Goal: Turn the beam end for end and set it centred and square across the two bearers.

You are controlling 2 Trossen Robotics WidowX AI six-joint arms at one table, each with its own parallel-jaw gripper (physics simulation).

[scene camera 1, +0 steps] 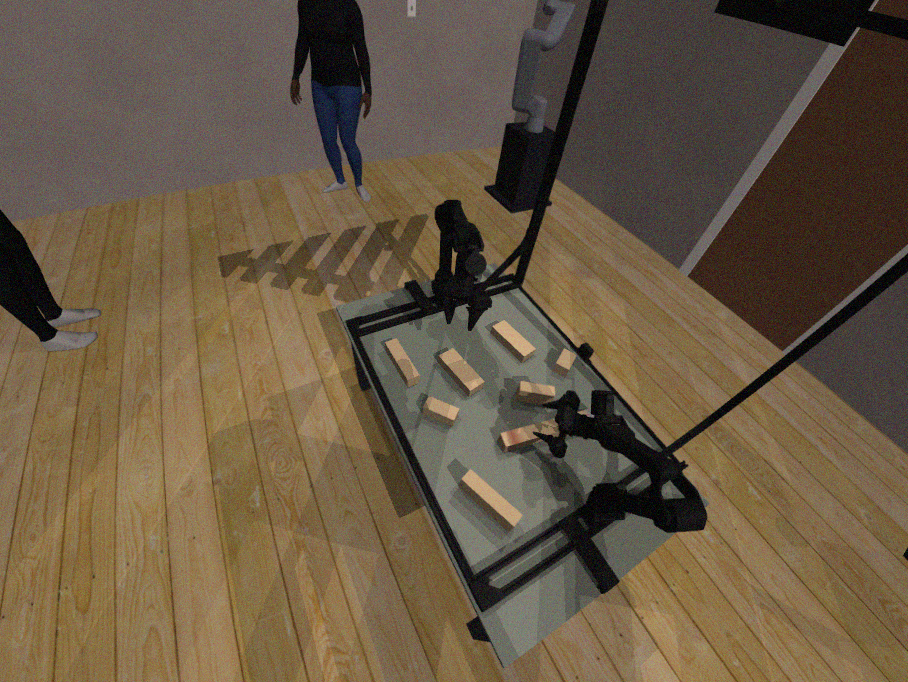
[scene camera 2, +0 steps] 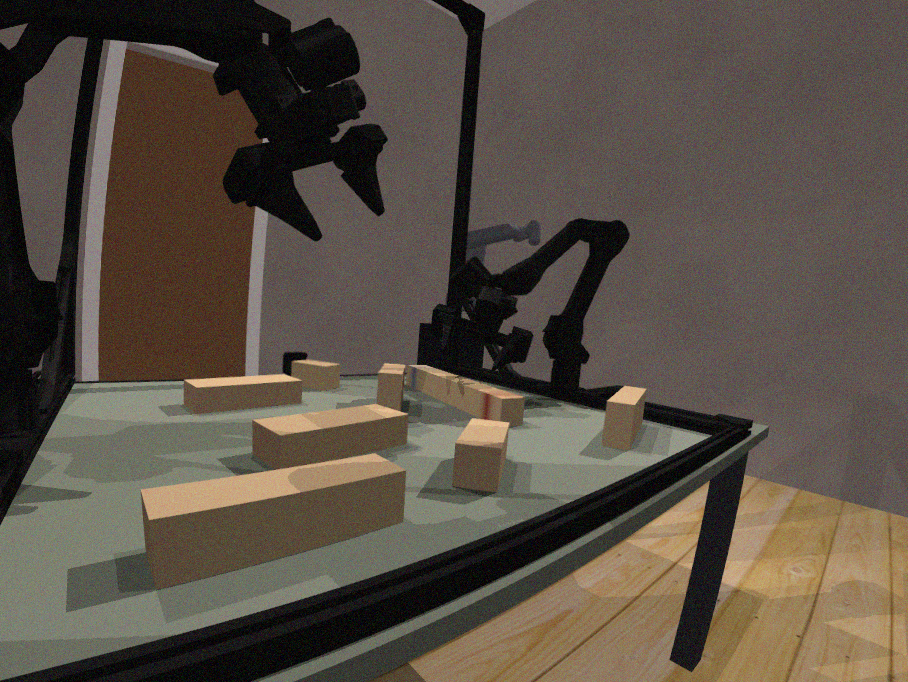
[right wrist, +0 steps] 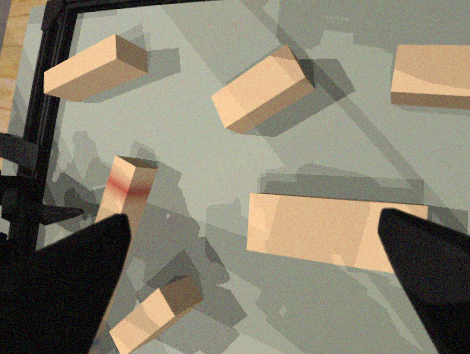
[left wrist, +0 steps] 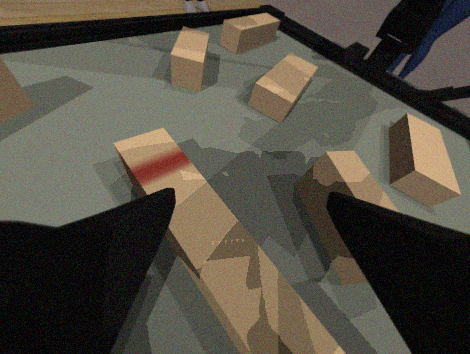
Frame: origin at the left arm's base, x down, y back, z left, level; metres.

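Seen in the pictures: left gripper, fingertip midpoint: [scene camera 1: 537,418] [scene camera 2: 467,360] [left wrist: 251,197]; right gripper, fingertip midpoint: [scene camera 1: 458,327] [scene camera 2: 352,225] [right wrist: 254,223]; left arm's base at its link origin: [scene camera 1: 593,516] [scene camera 2: 564,388]; right arm's base at its link origin: [left wrist: 372,69].
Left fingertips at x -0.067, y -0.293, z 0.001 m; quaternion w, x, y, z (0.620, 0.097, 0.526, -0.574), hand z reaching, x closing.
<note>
Offsets run from my left fingertips to a thing's middle. "spot": to the spot under its first point.
The beam {dy +0.029, dx +0.064, dz -0.058 m} [scene camera 1: 516,439] [scene camera 2: 447,389] [left wrist: 200,215] [right wrist: 117,192] is a long wooden bar lying on the table, with a red band near one end; a blue band marks its far end in scene camera 2. My left gripper [scene camera 1: 541,419] [left wrist: 251,197] is open and low over the beam, hiding part of it in scene camera 1. My right gripper [scene camera 1: 460,324] [scene camera 2: 350,225] [right wrist: 254,223] is open and empty, high above the blocks; a wide block {dy -0.285, dx +0.067, dz +0.099 m} [right wrist: 320,230] shows beyond its fingers. Several plain blocks lie apart; I cannot tell which two are the bearers.
A short block {dy -0.097, dx +0.054, dz -0.079 m} [scene camera 1: 536,392] [scene camera 2: 391,385] [left wrist: 345,170] [right wrist: 155,312] lies close beside the beam. Other blocks {dy +0.124, dx +0.054, dz +0.237 m} [scene camera 1: 491,499] {dy -0.176, dx +0.064, dz +0.230 m} [scene camera 1: 440,409] {spot: dy -0.274, dx +0.048, dz +0.107 m} [scene camera 1: 460,371] {dy -0.401, dx +0.064, dz +0.265 m} [scene camera 1: 401,361] {dy -0.327, dx +0.067, dz -0.149 m} [scene camera 1: 513,339] {dy -0.159, dx +0.062, dz -0.265 m} [scene camera 1: 564,360] are spread over the table. A black frame rail [scene camera 2: 513,546] runs along the table edge.
</note>
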